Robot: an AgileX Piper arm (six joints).
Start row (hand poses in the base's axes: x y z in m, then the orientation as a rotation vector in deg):
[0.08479 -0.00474 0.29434 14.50 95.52 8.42]
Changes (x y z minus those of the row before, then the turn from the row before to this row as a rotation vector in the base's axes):
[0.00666 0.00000 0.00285 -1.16 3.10 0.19]
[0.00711 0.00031 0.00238 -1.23 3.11 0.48]
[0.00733 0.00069 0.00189 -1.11 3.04 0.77]
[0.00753 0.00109 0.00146 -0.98 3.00 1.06]
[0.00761 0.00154 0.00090 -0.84 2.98 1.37]
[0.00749 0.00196 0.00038 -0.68 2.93 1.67]
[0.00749 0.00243 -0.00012 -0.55 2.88 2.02]
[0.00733 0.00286 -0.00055 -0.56 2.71 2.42]
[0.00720 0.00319 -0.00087 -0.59 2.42 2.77]
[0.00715 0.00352 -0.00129 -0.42 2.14 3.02]
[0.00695 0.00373 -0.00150 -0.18 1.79 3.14]
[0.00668 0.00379 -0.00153 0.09 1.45 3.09]
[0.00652 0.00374 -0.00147 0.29 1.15 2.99]
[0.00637 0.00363 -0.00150 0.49 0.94 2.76]
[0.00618 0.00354 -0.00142 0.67 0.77 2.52]
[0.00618 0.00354 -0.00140 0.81 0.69 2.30]
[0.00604 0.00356 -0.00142 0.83 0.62 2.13]
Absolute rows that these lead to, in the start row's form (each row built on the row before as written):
[0.09145 -0.00474 0.29719 13.80 98.66 7.26]
[0.09856 -0.00443 0.29957 12.78 101.84 6.22]
[0.10589 -0.00374 0.30146 11.56 104.98 5.49]
[0.11342 -0.00265 0.30292 10.13 108.10 5.07]
[0.12103 -0.00111 0.30382 8.47 111.22 4.99]
[0.12852 0.00085 0.30420 6.58 114.29 5.26]
[0.13601 0.00328 0.30408 4.38 117.31 5.90]
[0.14334 0.00614 0.30353 1.71 120.16 6.79]
[0.15054 0.00933 0.30266 -1.42 122.69 7.87]
[0.15769 0.01285 0.30137 -4.79 124.87 9.28]
[0.16464 0.01658 0.29987 -8.22 126.61 11.01]
[0.17132 0.02037 0.29834 -11.51 127.90 12.99]
[0.17784 0.02411 0.29687 -14.63 128.80 15.11]
[0.18421 0.02774 0.29537 -17.42 129.40 17.30]
[0.19039 0.03128 0.29395 -19.87 129.76 19.54]
[0.19657 0.03482 0.29255 -22.02 129.98 21.81]
[0.20261 0.03838 0.29113 -23.97 130.10 24.00]

